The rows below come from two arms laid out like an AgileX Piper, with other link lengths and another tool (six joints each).
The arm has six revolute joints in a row. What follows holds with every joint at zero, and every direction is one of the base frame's.
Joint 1 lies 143.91 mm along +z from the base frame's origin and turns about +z.
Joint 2 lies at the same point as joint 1 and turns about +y.
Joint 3 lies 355.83 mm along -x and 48.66 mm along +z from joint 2 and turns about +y.
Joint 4 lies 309.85 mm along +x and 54.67 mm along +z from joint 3 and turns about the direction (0.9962, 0, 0.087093).
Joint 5 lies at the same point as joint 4 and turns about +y.
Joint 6 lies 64.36 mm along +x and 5.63 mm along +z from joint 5 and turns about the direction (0.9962, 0, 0.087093).
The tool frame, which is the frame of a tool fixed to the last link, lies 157.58 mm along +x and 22 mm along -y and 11.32 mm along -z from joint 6; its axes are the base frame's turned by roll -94.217, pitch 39.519 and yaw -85.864 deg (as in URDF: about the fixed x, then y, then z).
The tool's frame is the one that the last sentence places.
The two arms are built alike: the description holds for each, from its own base.
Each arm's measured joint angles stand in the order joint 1, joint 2, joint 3, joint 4, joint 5, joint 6.
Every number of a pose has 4 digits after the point.
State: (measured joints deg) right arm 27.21 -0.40 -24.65 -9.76 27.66 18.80; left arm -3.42 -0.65 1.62 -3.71 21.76 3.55
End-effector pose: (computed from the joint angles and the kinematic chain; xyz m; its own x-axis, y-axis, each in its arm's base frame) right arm 0.1235 0.0246 0.3528 0.2813 -0.5784 -0.7658 -0.4341 0.6350 -0.6390; left arm 0.1545 -0.0365 0.1472 -0.2575 -0.7540 -0.6043 -0.3534 0.6555 -0.6674
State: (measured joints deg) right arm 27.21 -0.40 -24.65 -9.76 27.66 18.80; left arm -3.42 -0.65 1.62 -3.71 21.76 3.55
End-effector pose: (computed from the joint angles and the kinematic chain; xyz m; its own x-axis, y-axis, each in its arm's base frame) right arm 0.1235 0.0246 0.3528 0.2813 -0.5784 -0.7658 -0.4341 0.6350 -0.6390; left arm 0.1545 -0.0365 0.1472 -0.2575 -0.7540 -0.6043 -0.3534 0.6555 -0.6674
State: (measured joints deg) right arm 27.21 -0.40 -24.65 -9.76 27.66 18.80; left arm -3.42 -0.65 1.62 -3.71 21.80 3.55
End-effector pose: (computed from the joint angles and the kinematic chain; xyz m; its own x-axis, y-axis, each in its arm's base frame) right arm 0.1235 0.0246 0.3528 0.2813 -0.5784 -0.7658 -0.4341 0.6350 -0.6390; left arm 0.1544 -0.0365 0.1471 -0.2580 -0.7540 -0.6041 -0.3538 0.6556 -0.6671
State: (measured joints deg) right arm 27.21 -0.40 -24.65 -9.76 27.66 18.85; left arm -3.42 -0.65 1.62 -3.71 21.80 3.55
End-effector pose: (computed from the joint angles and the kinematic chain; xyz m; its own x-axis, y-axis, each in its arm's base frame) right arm 0.1235 0.0246 0.3527 0.2810 -0.5777 -0.7663 -0.4343 0.6355 -0.6384; left arm 0.1544 -0.0365 0.1471 -0.2580 -0.7540 -0.6041 -0.3538 0.6556 -0.6671
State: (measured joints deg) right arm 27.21 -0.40 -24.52 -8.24 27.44 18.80; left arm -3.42 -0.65 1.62 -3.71 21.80 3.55
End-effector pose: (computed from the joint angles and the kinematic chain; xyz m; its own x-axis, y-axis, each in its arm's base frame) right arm 0.1227 0.0281 0.3518 0.2821 -0.5583 -0.7802 -0.4486 0.6421 -0.6217; left arm 0.1544 -0.0365 0.1471 -0.2580 -0.7540 -0.6041 -0.3538 0.6556 -0.6671
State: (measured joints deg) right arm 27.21 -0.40 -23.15 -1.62 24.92 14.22; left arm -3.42 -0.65 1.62 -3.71 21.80 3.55
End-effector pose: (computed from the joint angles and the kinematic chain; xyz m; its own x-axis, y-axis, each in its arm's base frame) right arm 0.1222 0.0419 0.3488 0.3169 -0.5223 -0.7917 -0.4800 0.6316 -0.6088; left arm 0.1544 -0.0365 0.1471 -0.2580 -0.7540 -0.6041 -0.3538 0.6556 -0.6671
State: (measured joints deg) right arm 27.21 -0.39 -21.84 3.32 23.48 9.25; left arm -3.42 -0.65 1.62 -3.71 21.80 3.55
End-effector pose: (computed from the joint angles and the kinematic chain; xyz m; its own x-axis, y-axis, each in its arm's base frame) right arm 0.1228 0.0507 0.3435 0.3403 -0.5172 -0.7853 -0.4971 0.6100 -0.6171; left arm 0.1544 -0.0365 0.1471 -0.2580 -0.7540 -0.6041 -0.3538 0.6556 -0.6671
